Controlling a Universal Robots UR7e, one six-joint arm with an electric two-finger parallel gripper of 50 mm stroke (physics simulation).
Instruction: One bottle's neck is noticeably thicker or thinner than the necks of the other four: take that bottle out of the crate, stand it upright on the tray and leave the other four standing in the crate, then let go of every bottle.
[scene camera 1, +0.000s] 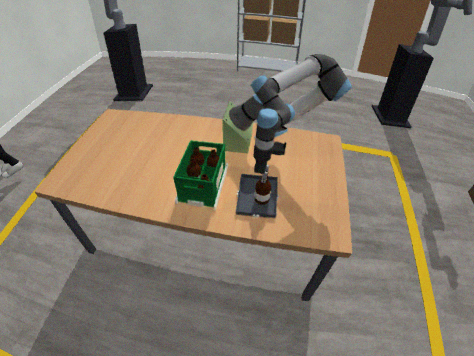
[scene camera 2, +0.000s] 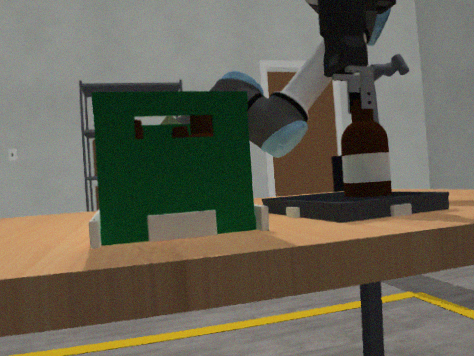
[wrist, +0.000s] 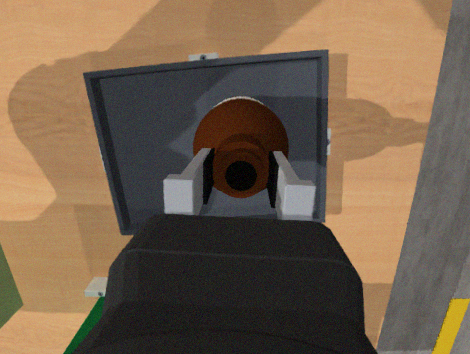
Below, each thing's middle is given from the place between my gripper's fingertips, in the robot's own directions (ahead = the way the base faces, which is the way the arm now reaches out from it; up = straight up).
Scene:
The brown bottle (scene camera 2: 364, 144) lies 60 mm below my hand.

